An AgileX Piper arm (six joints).
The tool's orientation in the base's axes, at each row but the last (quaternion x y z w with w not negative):
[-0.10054 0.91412 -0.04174 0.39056]
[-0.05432 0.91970 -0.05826 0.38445]
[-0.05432 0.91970 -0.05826 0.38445]
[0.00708 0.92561 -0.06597 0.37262]
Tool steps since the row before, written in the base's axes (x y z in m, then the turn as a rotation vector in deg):
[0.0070 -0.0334 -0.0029 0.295 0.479 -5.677]
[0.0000 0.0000 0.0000 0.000 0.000 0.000]
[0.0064 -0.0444 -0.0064 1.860 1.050 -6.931]
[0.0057 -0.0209 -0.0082 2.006 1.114 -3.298]
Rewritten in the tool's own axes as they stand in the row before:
[0.0046 -0.0332 0.0070 3.703 1.302 4.139]
[0.0000 0.0000 0.0000 0.000 0.000 0.000]
[0.0064 -0.0432 0.0119 3.406 1.966 6.094]
[0.0023 -0.0194 0.0124 0.789 1.614 3.593]

